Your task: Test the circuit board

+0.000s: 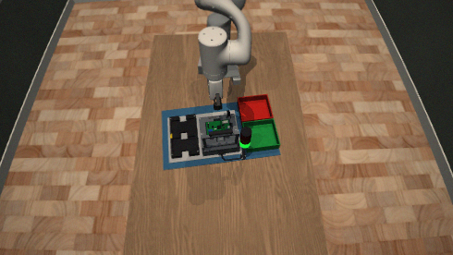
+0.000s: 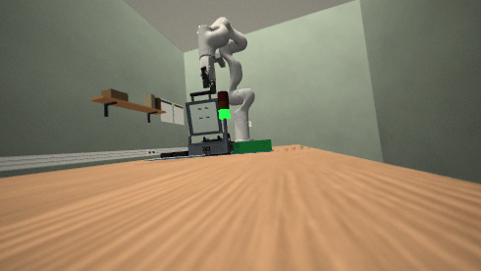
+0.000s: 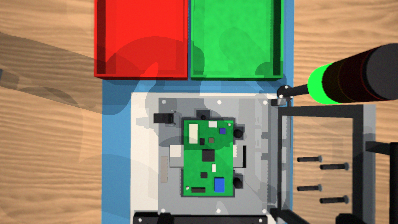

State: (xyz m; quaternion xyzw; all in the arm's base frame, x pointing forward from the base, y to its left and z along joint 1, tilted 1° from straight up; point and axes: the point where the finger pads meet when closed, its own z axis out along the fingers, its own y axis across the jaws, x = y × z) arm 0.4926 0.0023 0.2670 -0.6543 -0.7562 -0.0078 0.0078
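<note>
My gripper is now 26 cm above the green circuit board and 1 cm past it. Also, from my hand: dark nest: 26 cm below, 1 cm behind; tester lid: 15 cm below, 10 cm ahead, 1 cm to the left; green bin: 32 cm below, 20 cm to the left.
</note>
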